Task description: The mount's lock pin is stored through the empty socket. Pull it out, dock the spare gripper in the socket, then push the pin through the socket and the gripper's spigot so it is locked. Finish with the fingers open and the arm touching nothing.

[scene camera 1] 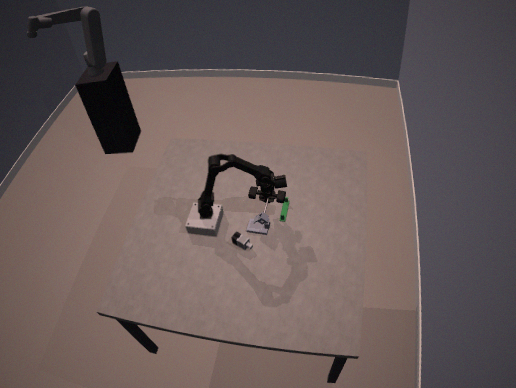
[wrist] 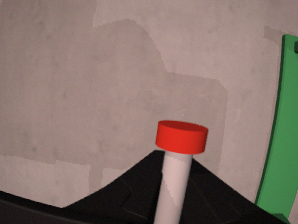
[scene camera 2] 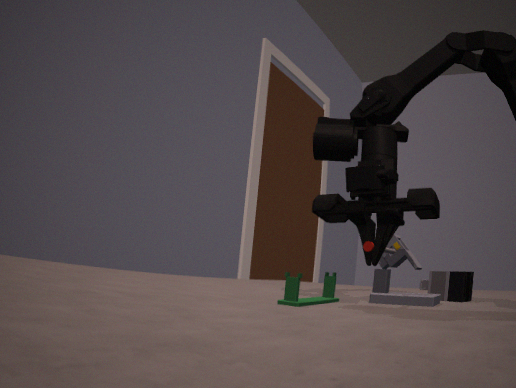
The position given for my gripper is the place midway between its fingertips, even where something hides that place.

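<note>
Scene camera 2 shows my gripper (scene camera 2: 371, 265), a spare gripper (scene camera 2: 456, 286) and a socket (scene camera 2: 381, 284). My gripper holds a lock pin. The wrist view shows my gripper (wrist: 168, 162) too; the spare gripper is out of frame in the wrist view.
</note>
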